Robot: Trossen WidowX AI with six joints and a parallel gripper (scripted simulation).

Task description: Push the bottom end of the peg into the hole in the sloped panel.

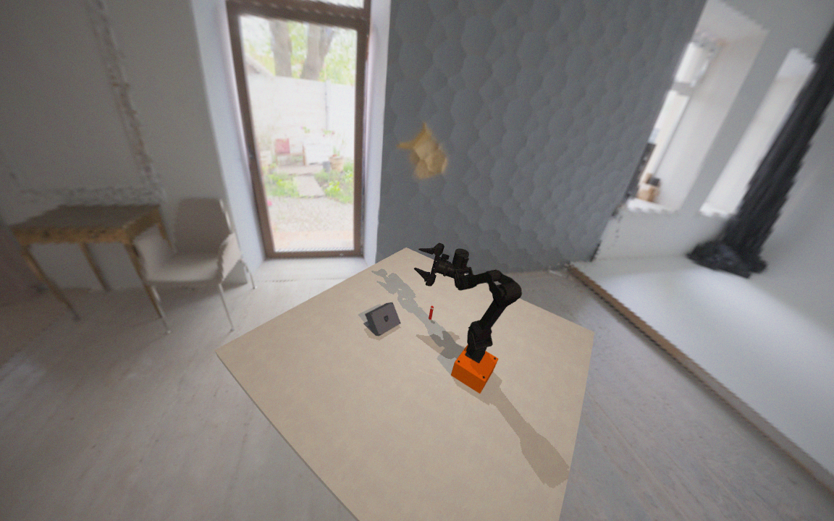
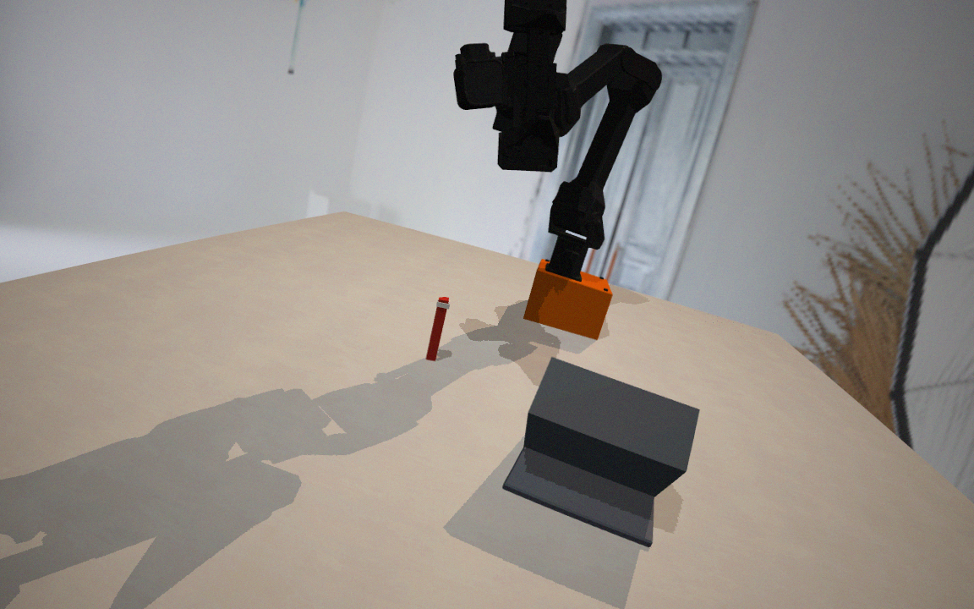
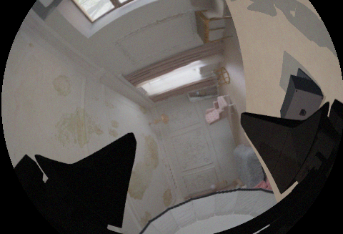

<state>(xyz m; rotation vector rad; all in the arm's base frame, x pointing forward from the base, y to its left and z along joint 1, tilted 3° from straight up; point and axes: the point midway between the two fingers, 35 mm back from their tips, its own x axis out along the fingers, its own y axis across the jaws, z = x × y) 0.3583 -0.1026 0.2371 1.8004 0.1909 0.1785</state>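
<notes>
My gripper tip is now 90 mm past the red peg, 60 mm to the left of it and 290 mm above it. The rest, counted from my gripper tip: sloped dark grey panel 60 mm ahead, 140 mm to the left, 300 mm below.
</notes>
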